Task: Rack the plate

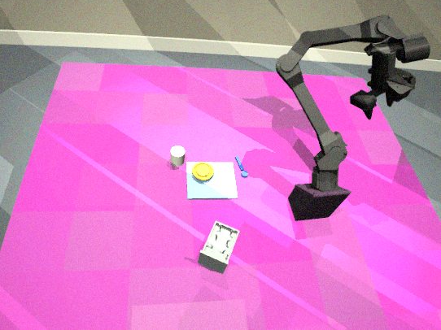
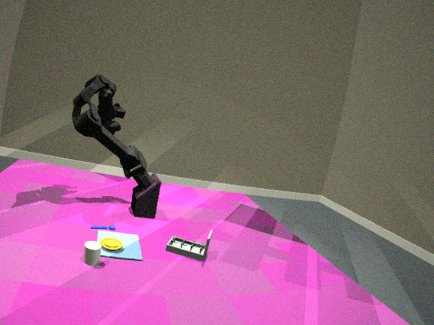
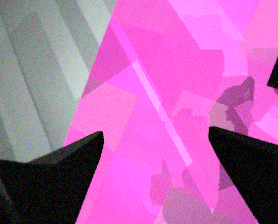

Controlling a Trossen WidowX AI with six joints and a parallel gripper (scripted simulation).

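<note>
The yellow plate is 51 cm ahead of my gripper tip, 22 cm below it and 2 cm to the right of it. From my gripper tip the other things lie so: light blue sheet 49 cm ahead, 24 cm below, 1 cm to the left; then grey dish rack 52 cm ahead, 22 cm to the left, 21 cm below; then blue spoon 38 cm ahead, 23 cm below, 2 cm to the right.
</note>
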